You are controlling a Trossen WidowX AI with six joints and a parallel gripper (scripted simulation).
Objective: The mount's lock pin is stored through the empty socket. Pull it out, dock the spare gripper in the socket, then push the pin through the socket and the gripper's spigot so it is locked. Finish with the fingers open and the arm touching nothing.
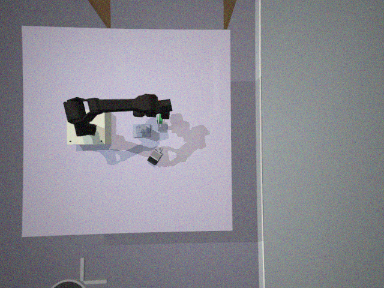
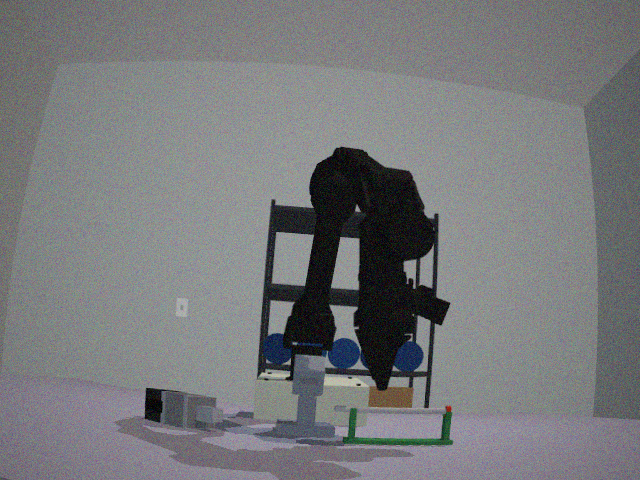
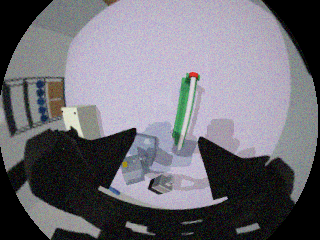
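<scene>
My gripper tip is 240 mm to the left of the black spare gripper, 60 mm above it and 40 mm short of it. Round my gripper tip: socket: 100 mm to the right, 50 mm behind, 20 mm below; then green cradle: 60 mm below, 30 mm to the left, 20 mm ahead.
</scene>
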